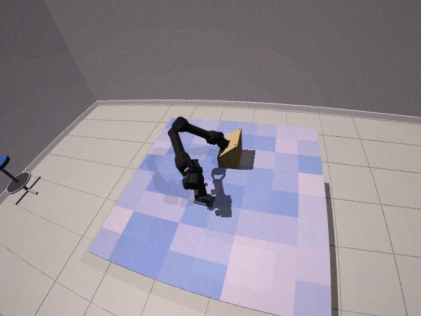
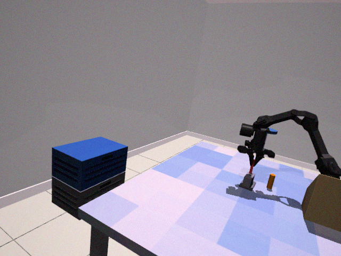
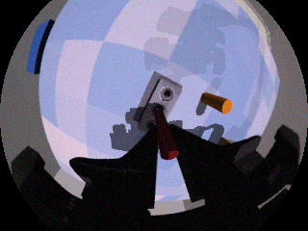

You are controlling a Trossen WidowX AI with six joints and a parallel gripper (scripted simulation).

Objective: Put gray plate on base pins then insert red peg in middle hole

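Now: the gray plate 70 mm below my gripper tip. Round my gripper tip: red peg right at my gripper tip; then orange peg 110 mm behind, 70 mm to the right, 70 mm below; then base 110 mm below.
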